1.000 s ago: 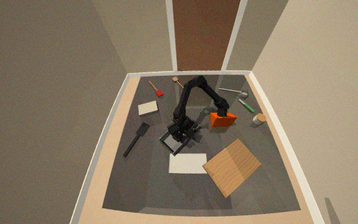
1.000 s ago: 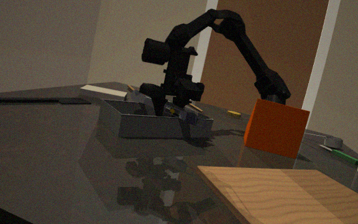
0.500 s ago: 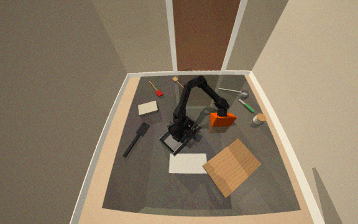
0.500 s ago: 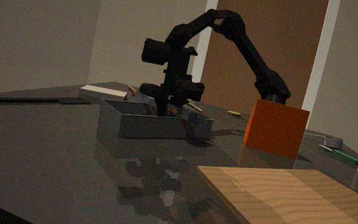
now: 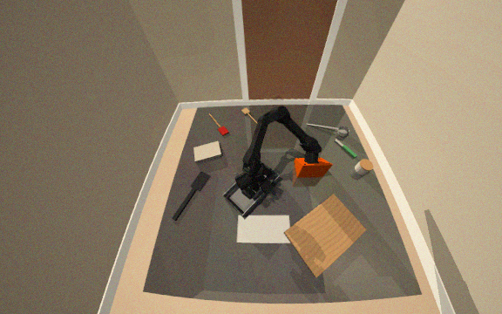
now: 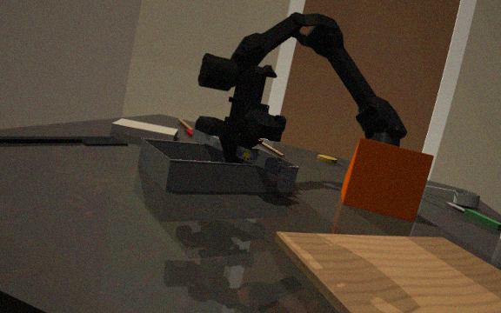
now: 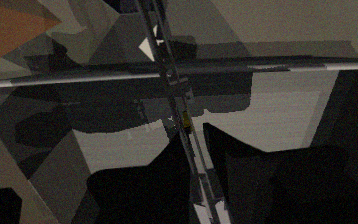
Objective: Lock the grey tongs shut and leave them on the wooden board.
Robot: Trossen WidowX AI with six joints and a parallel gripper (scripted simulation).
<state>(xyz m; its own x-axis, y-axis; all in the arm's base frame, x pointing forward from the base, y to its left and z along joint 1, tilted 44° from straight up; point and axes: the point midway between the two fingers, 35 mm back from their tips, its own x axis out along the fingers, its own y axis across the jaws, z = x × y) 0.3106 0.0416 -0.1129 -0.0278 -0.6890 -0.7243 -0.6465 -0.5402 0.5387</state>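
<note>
The grey roasting tin is 30 mm ahead of my gripper tip and 10 mm to the right of it. From my gripper tip the other things lie so: yellow mark: 30 mm behind, 10 mm to the left, 40 mm above; wooden board: 340 mm behind, 250 mm to the left, 20 mm below; black spatula: 390 mm ahead, 30 mm below.
</note>
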